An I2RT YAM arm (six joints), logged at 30 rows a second.
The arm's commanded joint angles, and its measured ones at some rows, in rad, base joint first. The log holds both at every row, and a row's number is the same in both.
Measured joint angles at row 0: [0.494, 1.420, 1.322, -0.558, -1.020, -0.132]
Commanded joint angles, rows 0 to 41: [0.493, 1.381, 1.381, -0.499, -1.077, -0.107]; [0.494, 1.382, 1.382, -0.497, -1.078, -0.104]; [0.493, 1.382, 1.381, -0.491, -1.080, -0.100]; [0.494, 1.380, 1.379, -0.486, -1.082, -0.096]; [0.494, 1.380, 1.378, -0.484, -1.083, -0.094]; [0.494, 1.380, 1.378, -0.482, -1.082, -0.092]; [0.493, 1.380, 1.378, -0.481, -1.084, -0.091]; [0.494, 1.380, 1.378, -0.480, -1.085, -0.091]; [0.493, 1.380, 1.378, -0.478, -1.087, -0.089]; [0.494, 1.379, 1.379, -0.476, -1.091, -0.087]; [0.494, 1.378, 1.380, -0.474, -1.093, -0.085]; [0.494, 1.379, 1.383, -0.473, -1.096, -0.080]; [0.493, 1.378, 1.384, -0.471, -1.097, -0.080]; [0.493, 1.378, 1.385, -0.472, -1.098, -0.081]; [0.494, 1.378, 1.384, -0.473, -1.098, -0.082]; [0.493, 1.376, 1.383, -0.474, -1.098, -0.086]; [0.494, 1.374, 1.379, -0.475, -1.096, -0.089]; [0.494, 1.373, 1.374, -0.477, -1.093, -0.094]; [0.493, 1.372, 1.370, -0.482, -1.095, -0.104]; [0.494, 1.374, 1.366, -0.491, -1.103, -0.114]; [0.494, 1.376, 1.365, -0.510, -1.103, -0.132]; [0.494, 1.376, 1.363, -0.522, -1.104, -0.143]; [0.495, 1.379, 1.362, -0.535, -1.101, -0.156]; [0.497, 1.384, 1.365, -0.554, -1.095, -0.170]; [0.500, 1.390, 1.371, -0.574, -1.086, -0.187]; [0.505, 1.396, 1.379, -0.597, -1.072, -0.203]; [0.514, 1.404, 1.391, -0.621, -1.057, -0.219]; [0.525, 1.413, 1.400, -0.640, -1.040, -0.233]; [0.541, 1.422, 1.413, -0.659, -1.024, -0.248]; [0.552, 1.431, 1.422, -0.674, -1.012, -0.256]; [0.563, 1.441, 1.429, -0.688, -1.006, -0.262]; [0.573, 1.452, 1.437, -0.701, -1.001, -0.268]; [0.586, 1.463, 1.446, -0.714, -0.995, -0.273]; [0.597, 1.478, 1.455, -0.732, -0.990, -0.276]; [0.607, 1.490, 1.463, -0.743, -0.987, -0.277]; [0.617, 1.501, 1.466, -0.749, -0.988, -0.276]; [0.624, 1.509, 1.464, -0.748, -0.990, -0.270]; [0.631, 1.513, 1.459, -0.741, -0.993, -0.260]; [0.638, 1.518, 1.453, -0.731, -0.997, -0.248]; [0.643, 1.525, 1.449, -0.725, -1.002, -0.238]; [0.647, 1.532, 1.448, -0.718, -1.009, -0.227]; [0.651, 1.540, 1.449, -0.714, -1.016, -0.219]
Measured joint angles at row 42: [0.638, 1.527, 1.426, -0.719, -0.999, -0.239]
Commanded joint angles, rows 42 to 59: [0.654, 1.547, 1.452, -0.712, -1.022, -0.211]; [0.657, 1.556, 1.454, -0.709, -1.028, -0.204]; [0.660, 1.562, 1.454, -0.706, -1.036, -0.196]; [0.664, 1.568, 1.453, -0.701, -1.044, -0.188]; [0.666, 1.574, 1.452, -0.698, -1.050, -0.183]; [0.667, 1.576, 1.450, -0.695, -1.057, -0.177]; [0.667, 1.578, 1.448, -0.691, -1.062, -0.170]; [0.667, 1.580, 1.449, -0.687, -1.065, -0.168]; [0.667, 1.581, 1.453, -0.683, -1.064, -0.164]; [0.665, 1.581, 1.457, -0.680, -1.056, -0.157]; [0.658, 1.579, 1.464, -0.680, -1.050, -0.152]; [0.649, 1.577, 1.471, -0.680, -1.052, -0.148]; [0.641, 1.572, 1.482, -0.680, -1.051, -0.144]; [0.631, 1.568, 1.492, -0.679, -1.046, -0.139]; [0.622, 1.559, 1.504, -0.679, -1.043, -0.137]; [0.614, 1.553, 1.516, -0.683, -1.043, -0.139]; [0.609, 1.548, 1.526, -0.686, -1.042, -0.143]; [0.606, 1.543, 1.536, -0.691, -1.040, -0.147]
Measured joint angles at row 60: [0.631, 1.585, 1.449, -0.710, -1.026, -0.155]
